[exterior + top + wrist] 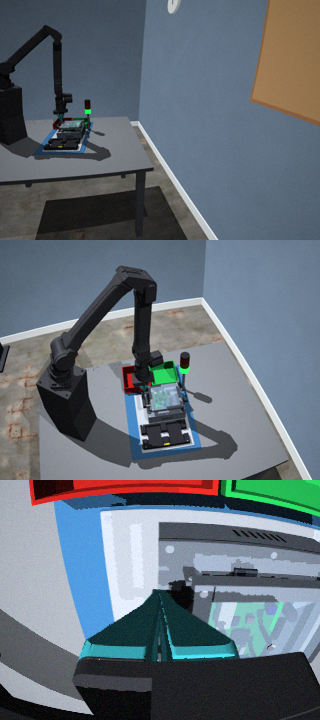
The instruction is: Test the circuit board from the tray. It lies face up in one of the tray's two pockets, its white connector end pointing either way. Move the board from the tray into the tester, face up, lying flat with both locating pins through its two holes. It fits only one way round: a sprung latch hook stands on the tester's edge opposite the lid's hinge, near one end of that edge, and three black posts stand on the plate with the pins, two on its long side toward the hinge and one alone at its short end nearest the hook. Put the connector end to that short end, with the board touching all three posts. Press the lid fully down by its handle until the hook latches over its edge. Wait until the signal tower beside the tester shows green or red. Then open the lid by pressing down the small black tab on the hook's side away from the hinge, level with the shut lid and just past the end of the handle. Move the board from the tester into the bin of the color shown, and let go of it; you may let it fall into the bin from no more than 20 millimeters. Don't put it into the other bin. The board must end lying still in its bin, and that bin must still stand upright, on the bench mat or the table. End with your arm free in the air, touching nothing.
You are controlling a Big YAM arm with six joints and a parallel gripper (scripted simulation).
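Right now my hand is 1 cm short of the black latch hook and 1 cm above it. From my hand the other things lie so: red bin: 14 cm to the left, 8 cm below, 2 cm behind; then green circuit board: 7 cm ahead, 6 cm to the right, 3 cm below; then clear lid: 7 cm to the right, 7 cm ahead, 1 cm below.
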